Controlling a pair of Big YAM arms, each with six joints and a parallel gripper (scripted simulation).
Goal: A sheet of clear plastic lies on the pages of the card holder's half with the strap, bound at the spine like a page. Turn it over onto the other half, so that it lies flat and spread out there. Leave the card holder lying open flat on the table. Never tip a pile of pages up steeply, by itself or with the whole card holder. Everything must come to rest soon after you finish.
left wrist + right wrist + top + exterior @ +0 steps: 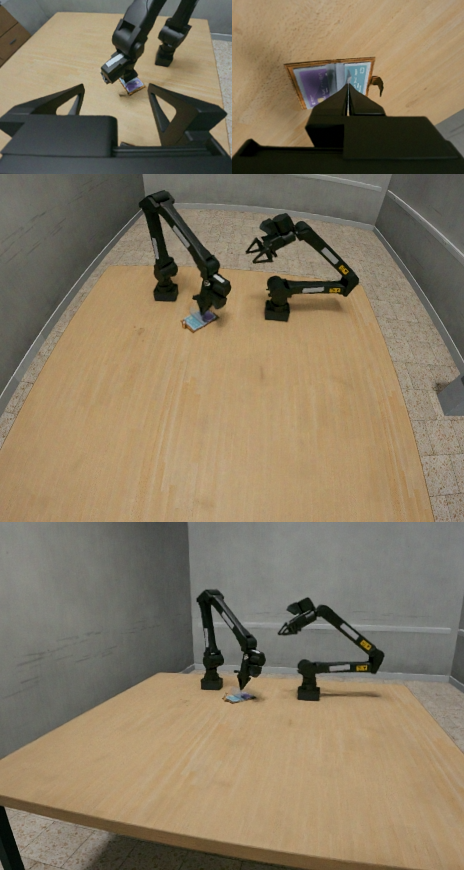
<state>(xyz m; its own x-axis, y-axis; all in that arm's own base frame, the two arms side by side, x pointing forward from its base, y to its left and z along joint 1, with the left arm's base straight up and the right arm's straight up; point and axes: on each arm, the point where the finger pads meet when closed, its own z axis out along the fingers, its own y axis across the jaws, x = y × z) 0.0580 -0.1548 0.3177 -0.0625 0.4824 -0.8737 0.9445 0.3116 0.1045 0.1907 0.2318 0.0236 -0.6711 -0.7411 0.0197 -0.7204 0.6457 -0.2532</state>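
Observation:
Now: the brown strap 50 mm ahead of my right hand, 80 mm to the right of it and 40 mm below it.

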